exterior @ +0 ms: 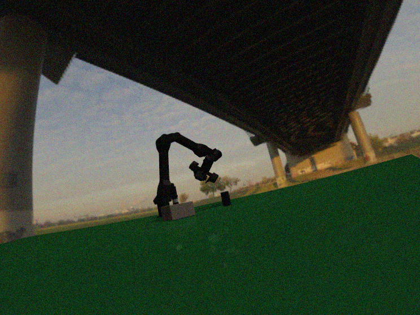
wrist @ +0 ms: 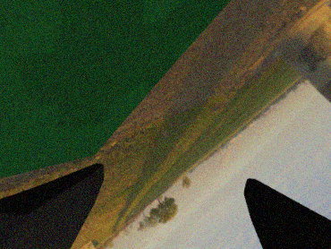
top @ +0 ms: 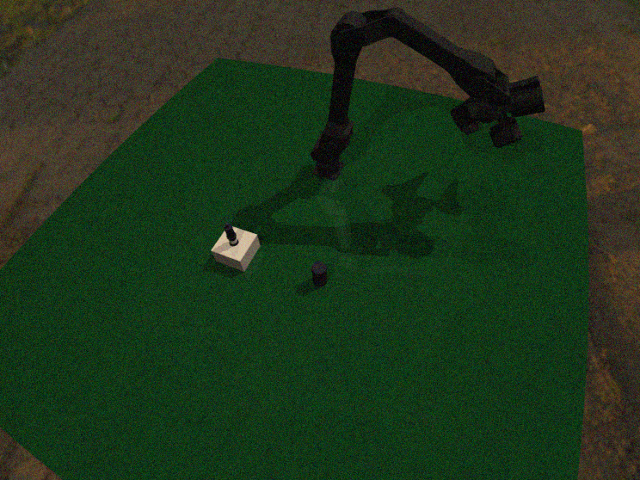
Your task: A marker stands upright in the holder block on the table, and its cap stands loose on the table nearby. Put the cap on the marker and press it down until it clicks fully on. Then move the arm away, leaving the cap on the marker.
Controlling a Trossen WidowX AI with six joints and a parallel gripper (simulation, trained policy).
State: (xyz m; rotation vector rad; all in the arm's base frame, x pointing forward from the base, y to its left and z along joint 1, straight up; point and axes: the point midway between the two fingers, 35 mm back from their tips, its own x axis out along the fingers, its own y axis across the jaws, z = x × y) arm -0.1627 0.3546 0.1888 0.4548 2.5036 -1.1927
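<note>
Now: gripper tip 500 mm short of the dark cap, 250 mm to the left of it and 150 mm above it. Round my gripper tip: pale holder block 510 mm ahead, 440 mm to the right, 150 mm below.
</note>
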